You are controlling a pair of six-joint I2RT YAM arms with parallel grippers.
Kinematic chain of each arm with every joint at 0, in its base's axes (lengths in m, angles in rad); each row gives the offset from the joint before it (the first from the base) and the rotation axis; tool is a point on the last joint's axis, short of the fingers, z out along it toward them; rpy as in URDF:
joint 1: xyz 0 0 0.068 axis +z
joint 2: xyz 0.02 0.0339 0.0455 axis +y
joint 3: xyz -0.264 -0.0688 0 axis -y
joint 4: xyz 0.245 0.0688 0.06 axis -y
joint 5: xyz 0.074 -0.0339 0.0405 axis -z
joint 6: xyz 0.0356 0 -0.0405 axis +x
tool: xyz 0 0 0 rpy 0 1.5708 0
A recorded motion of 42 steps. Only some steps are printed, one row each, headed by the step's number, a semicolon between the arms.
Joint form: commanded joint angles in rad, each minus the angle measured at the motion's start. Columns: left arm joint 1, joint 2, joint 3, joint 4, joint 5, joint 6; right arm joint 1, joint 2, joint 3, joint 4, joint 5, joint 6.
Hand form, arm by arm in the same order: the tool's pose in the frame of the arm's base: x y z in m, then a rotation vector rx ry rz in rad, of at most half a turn. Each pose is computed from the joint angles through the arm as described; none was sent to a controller.
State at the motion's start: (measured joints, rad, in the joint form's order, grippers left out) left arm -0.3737 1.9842 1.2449 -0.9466 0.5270 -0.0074; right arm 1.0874 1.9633 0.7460 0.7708 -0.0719 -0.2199
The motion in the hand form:
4: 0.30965 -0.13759 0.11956 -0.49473 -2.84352 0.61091; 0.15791 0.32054 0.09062 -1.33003 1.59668 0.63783
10: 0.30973 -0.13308 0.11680 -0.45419 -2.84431 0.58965; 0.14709 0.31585 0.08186 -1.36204 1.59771 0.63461
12: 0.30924 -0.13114 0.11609 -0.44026 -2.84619 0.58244; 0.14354 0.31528 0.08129 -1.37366 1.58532 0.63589
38: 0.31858 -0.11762 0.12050 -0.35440 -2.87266 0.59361; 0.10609 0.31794 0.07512 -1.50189 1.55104 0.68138
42: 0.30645 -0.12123 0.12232 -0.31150 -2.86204 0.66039; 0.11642 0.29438 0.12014 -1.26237 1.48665 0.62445
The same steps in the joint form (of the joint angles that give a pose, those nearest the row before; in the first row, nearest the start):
4: 0.0008 0.0278 -0.0017 0.0309 -0.0819 0.0048; 0.0167 0.0311 -0.0203 0.0491 -0.0179 -0.0086
10: 0.0123 0.0316 -0.0085 0.0297 -0.0930 -0.0096; 0.0391 0.0401 -0.0574 0.0749 -0.0109 -0.0146
12: 0.0168 0.0299 -0.0143 0.0313 -0.0973 -0.0146; 0.0477 0.0386 -0.0667 0.0846 -0.0109 -0.0220
38: 0.0638 0.0295 0.0060 0.0214 -0.0966 -0.0314; 0.1521 0.0259 -0.1049 0.0625 -0.0152 -0.0284
42: 0.0468 -0.0143 -0.0535 0.0594 -0.0477 -0.0794; 0.1099 -0.1606 -0.2026 0.1590 0.0993 -0.0104

